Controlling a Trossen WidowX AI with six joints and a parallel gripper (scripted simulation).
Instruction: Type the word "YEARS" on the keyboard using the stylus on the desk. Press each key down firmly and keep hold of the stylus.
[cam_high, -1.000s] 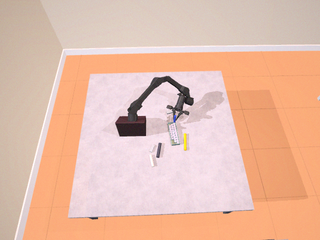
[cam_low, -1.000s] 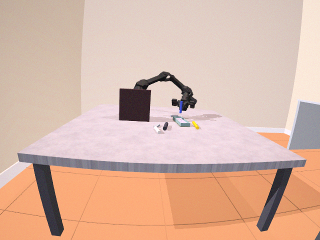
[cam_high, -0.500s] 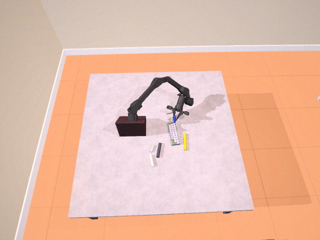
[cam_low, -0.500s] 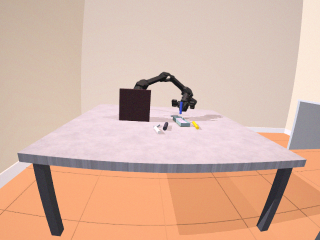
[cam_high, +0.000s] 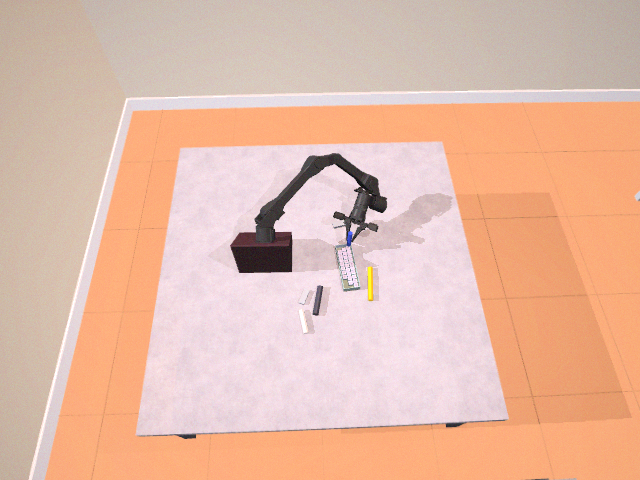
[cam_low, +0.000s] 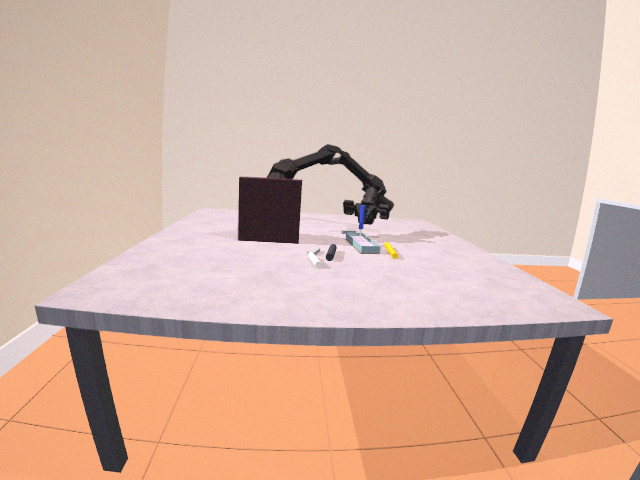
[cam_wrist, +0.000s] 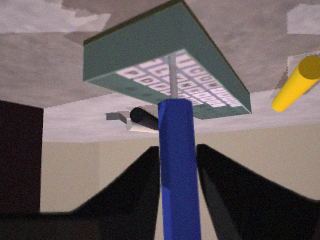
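My gripper tip is now 15 cm to the left of the yellow cylinder, 10 cm short of it and 6 cm above it. Round my gripper tip: black cylinder: 24 cm to the right, 11 cm behind, 6 cm below; stylus tip: 5 cm below; stylus: 1 cm below.
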